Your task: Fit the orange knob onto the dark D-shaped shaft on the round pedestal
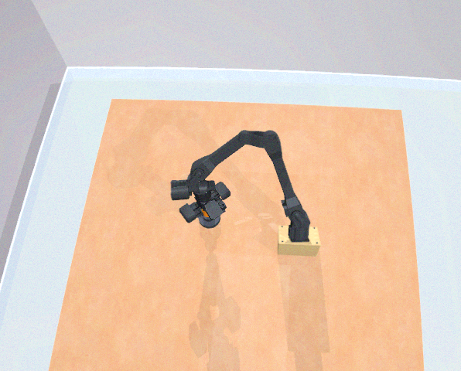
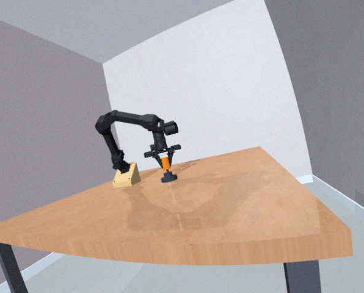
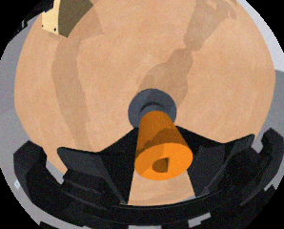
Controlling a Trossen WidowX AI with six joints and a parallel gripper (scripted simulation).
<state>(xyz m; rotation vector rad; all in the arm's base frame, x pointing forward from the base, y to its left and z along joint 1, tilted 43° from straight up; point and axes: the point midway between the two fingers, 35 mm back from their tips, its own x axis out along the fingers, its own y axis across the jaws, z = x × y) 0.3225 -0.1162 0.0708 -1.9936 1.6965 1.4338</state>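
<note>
Right now my gripper tip is 20 mm below the orange knob. Also, from my gripper tip: dark round pedestal: 40 mm below.
</note>
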